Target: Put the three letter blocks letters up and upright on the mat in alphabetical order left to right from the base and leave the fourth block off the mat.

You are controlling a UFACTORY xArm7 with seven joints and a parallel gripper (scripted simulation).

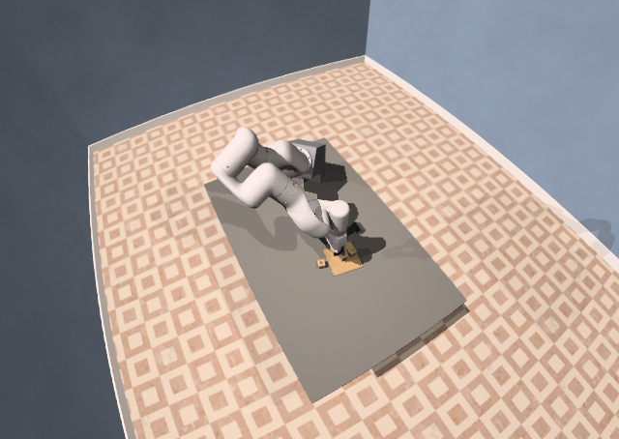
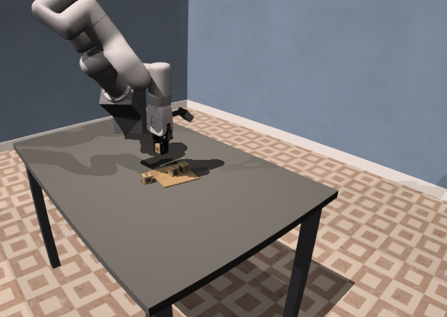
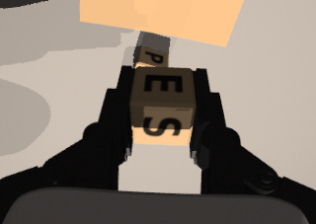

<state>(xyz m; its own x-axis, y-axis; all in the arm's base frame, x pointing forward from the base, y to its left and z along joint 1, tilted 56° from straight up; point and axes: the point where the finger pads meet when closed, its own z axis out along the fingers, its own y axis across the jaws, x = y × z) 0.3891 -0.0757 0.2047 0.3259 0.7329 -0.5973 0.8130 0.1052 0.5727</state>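
Right now the tan mat is 2 cm ahead of my hand, 5 cm to the left of it and 12 cm below it.
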